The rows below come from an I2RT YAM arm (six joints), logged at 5 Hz.
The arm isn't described. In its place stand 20 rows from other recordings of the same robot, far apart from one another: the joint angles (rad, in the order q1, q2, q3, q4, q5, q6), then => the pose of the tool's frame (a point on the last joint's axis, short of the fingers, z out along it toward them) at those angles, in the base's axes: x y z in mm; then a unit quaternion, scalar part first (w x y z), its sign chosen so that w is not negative.
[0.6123, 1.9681, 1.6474, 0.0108, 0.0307, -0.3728] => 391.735 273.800 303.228 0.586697 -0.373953 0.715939 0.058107
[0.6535, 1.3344, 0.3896, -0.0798, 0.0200, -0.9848] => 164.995 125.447 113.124 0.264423 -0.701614 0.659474 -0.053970
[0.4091, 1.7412, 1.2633, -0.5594, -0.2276, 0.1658] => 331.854 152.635 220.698 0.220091 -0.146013 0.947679 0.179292
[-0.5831, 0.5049, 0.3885, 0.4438, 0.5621, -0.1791] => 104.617 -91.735 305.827 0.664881 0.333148 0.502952 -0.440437
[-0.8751, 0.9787, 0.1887, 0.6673, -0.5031, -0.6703] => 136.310 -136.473 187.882 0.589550 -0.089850 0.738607 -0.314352
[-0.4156, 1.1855, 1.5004, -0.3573, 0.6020, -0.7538] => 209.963 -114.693 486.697 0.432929 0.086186 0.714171 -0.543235
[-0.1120, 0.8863, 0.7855, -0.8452, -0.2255, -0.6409] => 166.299 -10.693 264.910 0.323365 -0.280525 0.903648 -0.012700
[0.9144, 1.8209, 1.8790, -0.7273, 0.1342, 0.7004] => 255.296 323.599 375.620 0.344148 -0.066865 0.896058 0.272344
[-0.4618, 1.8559, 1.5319, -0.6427, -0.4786, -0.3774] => 370.409 -166.036 258.814 0.356120 -0.031316 0.929672 0.088925
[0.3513, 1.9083, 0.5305, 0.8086, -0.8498, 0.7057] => 268.179 126.769 81.116 0.195415 -0.053945 0.821573 0.532842
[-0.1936, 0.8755, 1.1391, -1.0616, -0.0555, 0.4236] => 145.869 -26.586 359.552 0.371272 0.271261 0.885351 0.068757
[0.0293, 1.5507, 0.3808, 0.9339, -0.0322, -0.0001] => 271.940 9.117 149.667 0.618614 -0.021507 0.785102 0.021679
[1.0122, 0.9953, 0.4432, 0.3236, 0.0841, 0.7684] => 120.731 187.530 232.768 0.416519 -0.069192 0.779789 0.462227
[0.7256, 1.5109, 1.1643, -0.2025, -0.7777, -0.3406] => 237.605 244.151 298.372 0.380789 -0.569866 0.600994 0.411166
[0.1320, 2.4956, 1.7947, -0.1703, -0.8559, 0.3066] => 511.362 95.015 85.808 0.219519 -0.067162 0.863867 0.448369
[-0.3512, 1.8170, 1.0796, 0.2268, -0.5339, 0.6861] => 379.315 -119.682 198.084 0.442956 0.296691 0.788872 0.305690
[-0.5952, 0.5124, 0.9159, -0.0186, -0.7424, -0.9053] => 83.520 -27.486 431.944 0.703533 -0.377625 0.468048 -0.378645
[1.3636, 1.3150, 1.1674, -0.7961, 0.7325, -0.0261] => 77.466 252.788 310.876 0.437157 -0.483813 0.752958 -0.088730
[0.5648, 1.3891, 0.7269, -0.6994, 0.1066, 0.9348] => 192.188 117.297 162.823 0.112407 0.188149 0.975153 0.032277
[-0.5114, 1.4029, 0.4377, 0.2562, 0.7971, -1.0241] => 196.594 -139.530 142.139 0.032070 -0.055519 0.851116 -0.521048
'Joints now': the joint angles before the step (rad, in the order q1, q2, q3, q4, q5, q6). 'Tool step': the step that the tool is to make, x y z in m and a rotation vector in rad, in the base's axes. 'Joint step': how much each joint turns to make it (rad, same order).
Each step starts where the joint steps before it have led.
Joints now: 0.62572, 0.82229, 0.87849, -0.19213, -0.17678, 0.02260
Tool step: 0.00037, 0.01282, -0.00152, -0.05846, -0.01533, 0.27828
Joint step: 0.00719, 0.05091, 0.02965, -0.03253, -0.25862, -0.10404
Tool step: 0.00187, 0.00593, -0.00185, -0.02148, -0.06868, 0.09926
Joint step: 0.00543, 0.02273, -0.00323, 0.03003, -0.08140, -0.08385
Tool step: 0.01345, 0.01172, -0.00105, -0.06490, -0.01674, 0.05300
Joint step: 0.00119, 0.08550, 0.05455, -0.03698, -0.03706, -0.08357
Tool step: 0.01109, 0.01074, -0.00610, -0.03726, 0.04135, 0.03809
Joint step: 0.00457, 0.07089, 0.03181, -0.02552, -0.03072, -0.01702
